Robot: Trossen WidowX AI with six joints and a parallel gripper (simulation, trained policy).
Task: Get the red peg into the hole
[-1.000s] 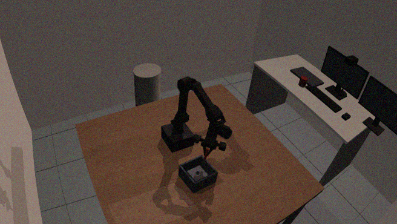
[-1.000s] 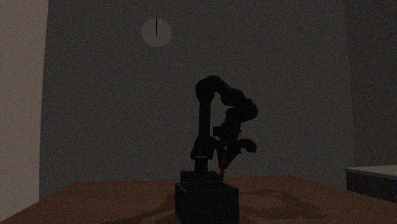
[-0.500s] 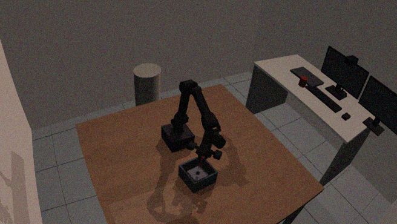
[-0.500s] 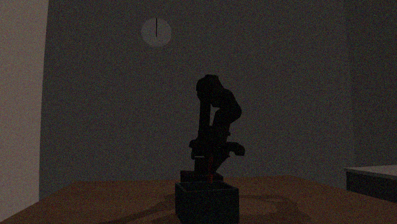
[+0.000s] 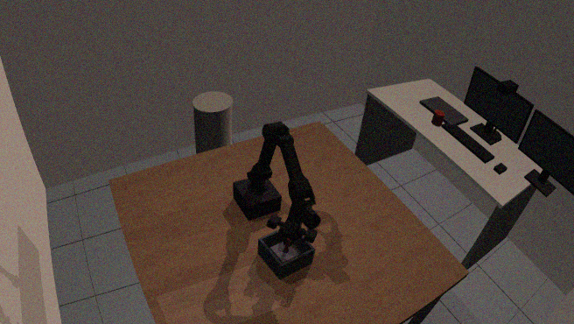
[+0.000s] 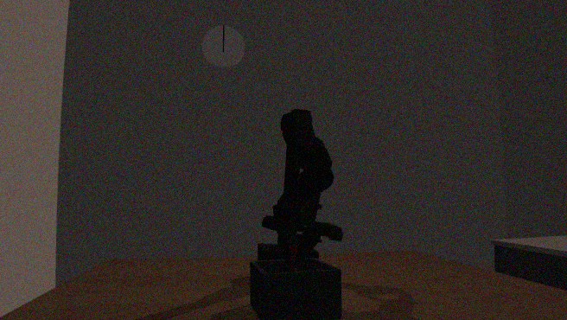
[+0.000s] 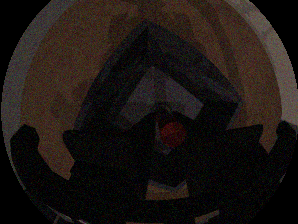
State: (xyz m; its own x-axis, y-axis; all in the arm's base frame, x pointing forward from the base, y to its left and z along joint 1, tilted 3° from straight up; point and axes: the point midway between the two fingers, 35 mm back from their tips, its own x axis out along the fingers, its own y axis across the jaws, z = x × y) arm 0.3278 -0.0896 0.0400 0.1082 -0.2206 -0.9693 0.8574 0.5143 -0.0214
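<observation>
Now: gripper tip 1 cm below the red peg. From my gripper tip the other things lie so: grey plate (5 cm below); then dark box (7 cm below).
</observation>
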